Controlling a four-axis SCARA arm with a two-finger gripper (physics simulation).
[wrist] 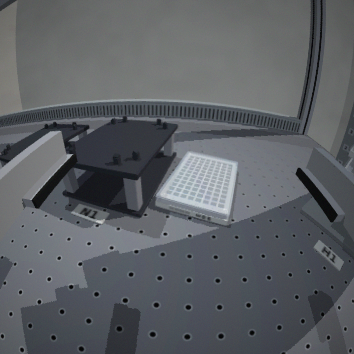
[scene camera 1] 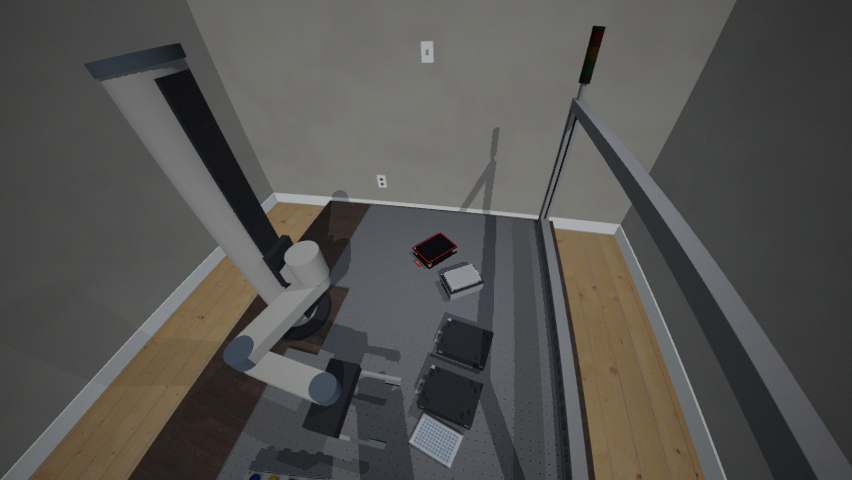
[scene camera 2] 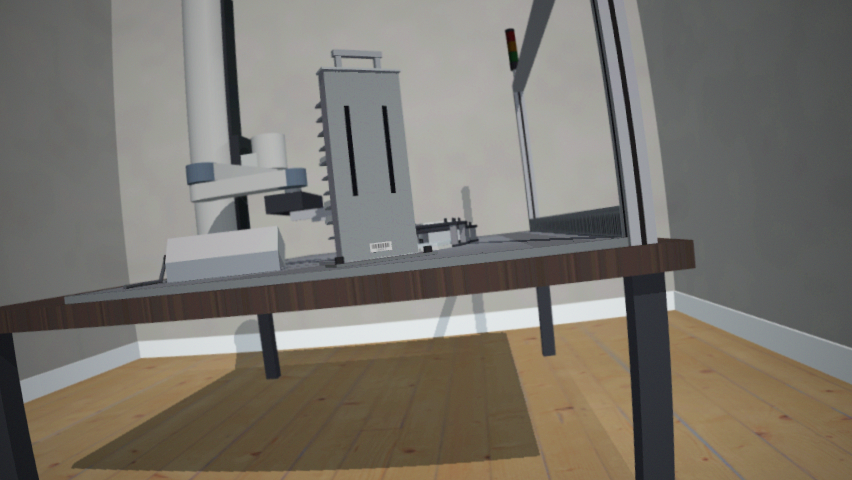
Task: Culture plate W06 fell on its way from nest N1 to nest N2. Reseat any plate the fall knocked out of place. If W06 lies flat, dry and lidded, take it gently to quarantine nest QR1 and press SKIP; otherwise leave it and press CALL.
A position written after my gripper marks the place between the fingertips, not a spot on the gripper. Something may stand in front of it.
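Note:
Through scene camera 1 I see my gripper (scene camera 1: 393, 412), and it carries nothing. The wrist view gives me the gripper (wrist: 191, 148) too.

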